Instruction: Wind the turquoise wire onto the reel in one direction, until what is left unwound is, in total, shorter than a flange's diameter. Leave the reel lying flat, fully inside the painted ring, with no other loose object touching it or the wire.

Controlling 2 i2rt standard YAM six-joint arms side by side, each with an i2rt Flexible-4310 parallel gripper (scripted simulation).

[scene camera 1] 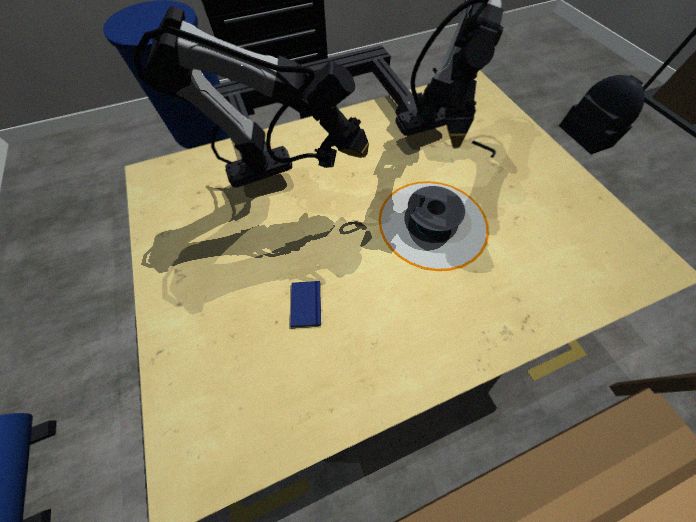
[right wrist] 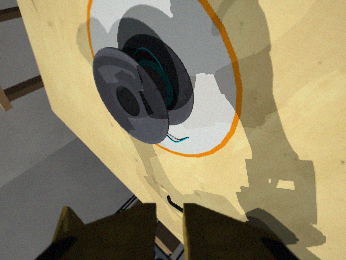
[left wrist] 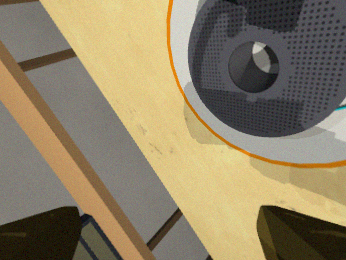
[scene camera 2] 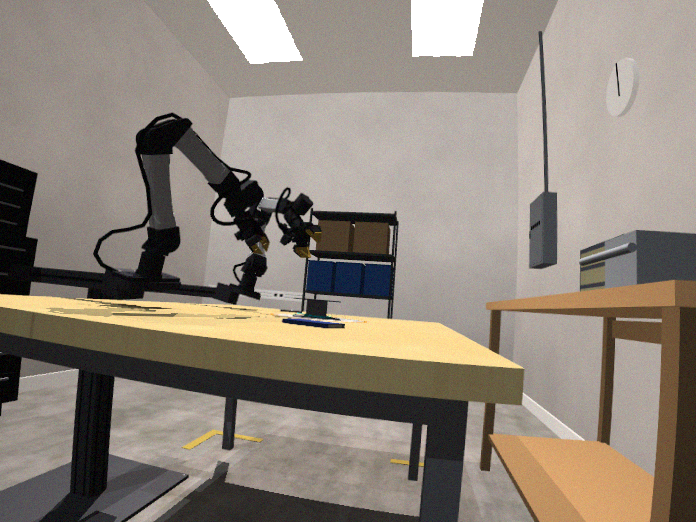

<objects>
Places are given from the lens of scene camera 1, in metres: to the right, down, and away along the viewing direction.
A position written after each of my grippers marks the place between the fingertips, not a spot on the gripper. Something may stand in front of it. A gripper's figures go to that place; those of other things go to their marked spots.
my right gripper (scene camera 1: 364, 155): 0.04, -0.28, 0.80
dark grey reel (scene camera 1: 423, 202): 0.23, -0.18, 0.90
</objects>
